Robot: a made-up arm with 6 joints. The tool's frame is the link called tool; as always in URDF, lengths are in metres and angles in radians. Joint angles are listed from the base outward. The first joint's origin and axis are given. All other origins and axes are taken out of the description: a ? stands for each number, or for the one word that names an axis. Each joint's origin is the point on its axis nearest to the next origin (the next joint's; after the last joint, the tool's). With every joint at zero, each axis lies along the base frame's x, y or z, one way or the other. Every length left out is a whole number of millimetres.
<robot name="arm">
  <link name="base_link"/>
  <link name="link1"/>
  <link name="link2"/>
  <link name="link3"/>
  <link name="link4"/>
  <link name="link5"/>
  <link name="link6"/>
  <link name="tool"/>
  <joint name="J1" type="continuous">
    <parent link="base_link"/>
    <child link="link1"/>
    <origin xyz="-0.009 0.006 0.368"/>
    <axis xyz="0 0 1"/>
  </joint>
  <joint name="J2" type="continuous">
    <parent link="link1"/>
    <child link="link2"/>
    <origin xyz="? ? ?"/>
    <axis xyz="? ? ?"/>
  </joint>
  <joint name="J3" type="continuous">
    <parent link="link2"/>
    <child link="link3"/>
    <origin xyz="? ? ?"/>
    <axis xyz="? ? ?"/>
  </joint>
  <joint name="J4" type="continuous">
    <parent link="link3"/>
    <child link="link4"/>
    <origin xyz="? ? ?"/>
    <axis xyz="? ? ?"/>
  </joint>
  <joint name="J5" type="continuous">
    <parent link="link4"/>
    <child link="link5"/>
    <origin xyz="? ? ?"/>
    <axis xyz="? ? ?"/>
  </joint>
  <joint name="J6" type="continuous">
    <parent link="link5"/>
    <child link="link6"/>
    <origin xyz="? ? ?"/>
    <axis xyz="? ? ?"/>
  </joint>
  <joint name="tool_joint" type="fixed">
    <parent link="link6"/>
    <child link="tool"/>
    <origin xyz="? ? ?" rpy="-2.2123 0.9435 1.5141"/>
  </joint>
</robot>
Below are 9 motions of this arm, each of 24 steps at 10 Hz.
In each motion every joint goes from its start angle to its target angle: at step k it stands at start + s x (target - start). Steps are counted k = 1, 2, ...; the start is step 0. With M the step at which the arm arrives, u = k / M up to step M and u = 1 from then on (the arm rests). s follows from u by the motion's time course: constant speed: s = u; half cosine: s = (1 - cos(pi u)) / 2; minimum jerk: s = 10 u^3 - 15 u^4 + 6 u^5.
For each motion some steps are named. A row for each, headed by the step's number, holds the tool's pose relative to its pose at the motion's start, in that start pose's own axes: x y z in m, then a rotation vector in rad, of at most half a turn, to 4 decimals.
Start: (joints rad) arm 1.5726 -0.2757 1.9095 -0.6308 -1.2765 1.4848
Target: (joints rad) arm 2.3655 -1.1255 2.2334 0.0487 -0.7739 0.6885
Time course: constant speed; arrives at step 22
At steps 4, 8, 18, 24:
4: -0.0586 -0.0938 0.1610 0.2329 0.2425 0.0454
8: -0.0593 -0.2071 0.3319 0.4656 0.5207 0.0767
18: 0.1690 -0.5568 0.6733 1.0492 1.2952 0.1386
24: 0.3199 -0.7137 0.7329 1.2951 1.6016 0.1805

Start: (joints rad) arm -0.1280 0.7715 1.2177 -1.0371 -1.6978 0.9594
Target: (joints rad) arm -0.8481 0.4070 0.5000 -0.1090 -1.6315 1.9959
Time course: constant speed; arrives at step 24
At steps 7, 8, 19, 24:
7: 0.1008 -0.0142 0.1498 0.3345 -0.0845 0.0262
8: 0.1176 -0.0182 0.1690 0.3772 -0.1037 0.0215
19: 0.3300 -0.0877 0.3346 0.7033 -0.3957 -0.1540
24: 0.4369 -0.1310 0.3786 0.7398 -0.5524 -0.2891

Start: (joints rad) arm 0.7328 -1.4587 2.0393 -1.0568 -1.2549 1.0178
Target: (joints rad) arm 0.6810 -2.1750 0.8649 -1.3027 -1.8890 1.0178
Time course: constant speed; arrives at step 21
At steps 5, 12, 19, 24:
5: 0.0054 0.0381 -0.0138 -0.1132 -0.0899 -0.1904
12: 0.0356 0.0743 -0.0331 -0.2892 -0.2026 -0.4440
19: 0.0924 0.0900 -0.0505 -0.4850 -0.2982 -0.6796
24: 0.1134 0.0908 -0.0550 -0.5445 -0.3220 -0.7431

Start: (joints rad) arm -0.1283 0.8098 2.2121 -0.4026 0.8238 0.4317
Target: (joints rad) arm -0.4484 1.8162 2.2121 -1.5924 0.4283 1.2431
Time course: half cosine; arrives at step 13
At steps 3, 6, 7, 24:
3: 0.0279 -0.0024 0.1073 0.1442 -0.1578 -0.0137
6: 0.0262 -0.0131 0.3850 0.4950 -0.5585 -0.0313
7: -0.0009 -0.0207 0.4892 0.6280 -0.7061 -0.0357
24: -0.2049 -0.0773 0.8179 1.1192 -1.1534 -0.0592

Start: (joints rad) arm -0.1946 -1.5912 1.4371 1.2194 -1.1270 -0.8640
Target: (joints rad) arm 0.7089 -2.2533 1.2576 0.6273 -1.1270 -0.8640
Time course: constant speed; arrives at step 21
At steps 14, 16, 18, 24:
14: -0.4312 0.5547 0.0550 0.3706 0.2961 -0.6043
16: -0.4762 0.6296 0.1014 0.4087 0.3581 -0.6765
18: -0.5166 0.6996 0.1559 0.4427 0.4244 -0.7438
24: -0.5683 0.7931 0.2511 0.4863 0.5312 -0.8348

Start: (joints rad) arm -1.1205 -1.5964 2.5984 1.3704 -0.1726 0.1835
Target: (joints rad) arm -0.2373 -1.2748 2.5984 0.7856 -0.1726 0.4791
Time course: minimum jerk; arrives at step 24
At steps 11, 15, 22, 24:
11: 0.2401 0.0769 0.0778 0.0359 -0.3102 0.0319
15: 0.3868 0.1533 0.1989 0.0993 -0.5304 0.0293
22: 0.4836 0.2254 0.3490 0.1853 -0.7190 0.0130
24: 0.4850 0.2268 0.3522 0.1872 -0.7225 0.0126

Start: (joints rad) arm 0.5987 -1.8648 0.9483 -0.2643 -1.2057 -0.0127
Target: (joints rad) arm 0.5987 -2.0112 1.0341 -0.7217 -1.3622 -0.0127
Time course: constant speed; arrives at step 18
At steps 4, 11, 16, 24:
4: -0.0028 -0.0284 0.0222 -0.0889 -0.0277 -0.0460
11: -0.0037 -0.0780 0.0615 -0.2468 -0.0920 -0.1132
16: -0.0013 -0.1135 0.0901 -0.3602 -0.1498 -0.1503
24: 0.0003 -0.1277 0.1017 -0.4055 -0.1756 -0.1624

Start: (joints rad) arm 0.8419 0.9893 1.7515 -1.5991 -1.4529 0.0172
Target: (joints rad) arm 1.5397 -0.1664 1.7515 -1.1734 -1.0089 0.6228
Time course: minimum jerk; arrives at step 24
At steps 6, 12, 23, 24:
6: 0.0692 -0.0528 -0.0911 -0.0252 -0.1147 0.1382
12: 0.4183 -0.2696 -0.2705 -0.2763 -0.4900 0.6779
23: 0.8286 -0.5168 -0.0705 -0.8868 -0.6465 1.3377
24: 0.8290 -0.5171 -0.0700 -0.8878 -0.6464 1.3386

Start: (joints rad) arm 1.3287 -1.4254 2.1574 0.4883 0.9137 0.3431
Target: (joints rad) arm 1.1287 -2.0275 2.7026 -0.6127 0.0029 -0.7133
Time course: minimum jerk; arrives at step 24
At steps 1, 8, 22, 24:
1: -0.0003 0.0003 -0.0004 0.0008 0.0008 -0.0006
8: -0.1155 0.0974 -0.1011 0.1982 0.3017 -0.2143
22: -0.6690 0.3119 -0.2200 -0.0068 1.6393 -1.3872
24: -0.6725 0.3124 -0.2196 -0.0139 1.6455 -1.3965

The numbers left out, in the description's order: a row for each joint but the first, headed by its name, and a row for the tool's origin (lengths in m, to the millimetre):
J2: xyz -0.03 -0.034 0, axis 0 1 0
J3: xyz -0.002 0 0.266, axis 0 -1 0
J4: xyz 0.674 0 -0.007, axis -1 0 0
J5: xyz 0 -0.077 -0.011, axis 0 -1 0
J6: xyz -0.034 0 0.02, axis -1 0 0
tool: xyz 0 0.022 0.026

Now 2 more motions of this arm.
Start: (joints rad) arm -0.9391 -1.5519 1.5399 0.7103 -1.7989 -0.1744
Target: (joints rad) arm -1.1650 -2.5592 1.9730 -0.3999 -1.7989 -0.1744
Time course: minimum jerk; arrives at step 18
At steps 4, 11, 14, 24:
4: -0.0215 0.0031 0.0959 -0.1347 0.0211 -0.0322
11: 0.0497 0.2746 0.8082 -1.2991 0.1429 0.0437
14: 0.1574 0.4617 0.9738 -1.6964 0.1765 0.2227
24: 0.2009 0.5336 1.0149 -1.8252 0.1892 0.3038

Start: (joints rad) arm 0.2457 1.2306 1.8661 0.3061 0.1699 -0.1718
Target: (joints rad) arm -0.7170 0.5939 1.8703 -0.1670 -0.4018 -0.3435
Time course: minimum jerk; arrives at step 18
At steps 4, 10, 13, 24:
4: -0.0671 0.0203 0.0095 0.0561 0.0283 0.0287
10: -0.5067 -0.0244 0.0650 0.3181 0.2253 0.2245
13: -0.6663 -0.1476 0.0612 0.3782 0.2960 0.3192
24: -0.7233 -0.2270 0.0465 0.3971 0.3185 0.3668

